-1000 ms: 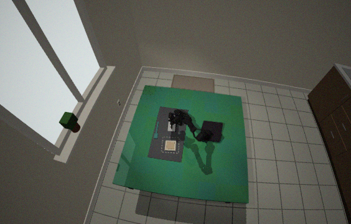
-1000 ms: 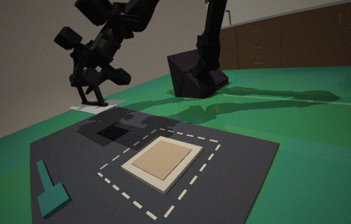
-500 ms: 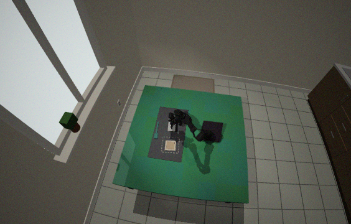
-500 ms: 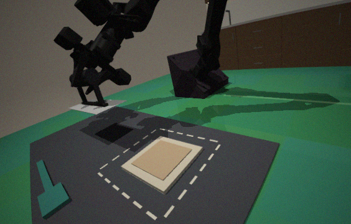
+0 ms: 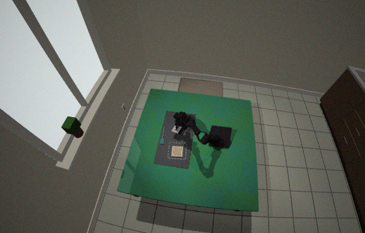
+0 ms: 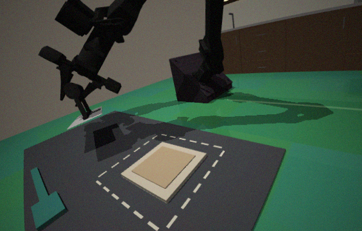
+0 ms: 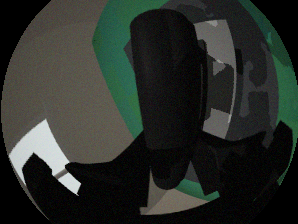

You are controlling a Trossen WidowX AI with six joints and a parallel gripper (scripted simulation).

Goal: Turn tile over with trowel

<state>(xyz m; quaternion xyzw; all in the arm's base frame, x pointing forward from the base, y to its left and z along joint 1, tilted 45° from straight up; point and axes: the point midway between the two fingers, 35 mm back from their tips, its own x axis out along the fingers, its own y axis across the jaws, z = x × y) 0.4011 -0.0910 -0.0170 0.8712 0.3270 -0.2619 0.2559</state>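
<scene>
Now: gripper tip 2 cm past the trowel, 1 cm to the right of it and 1 cm above it. From my gripper tip the other things lie so: dark mat (14 cm below, 10 cm to the left, 2 cm behind); then teal piece (12 cm to the left, 12 cm below, 12 cm ahead); then tile (26 cm to the left, 12 cm below, 7 cm behind).
</scene>
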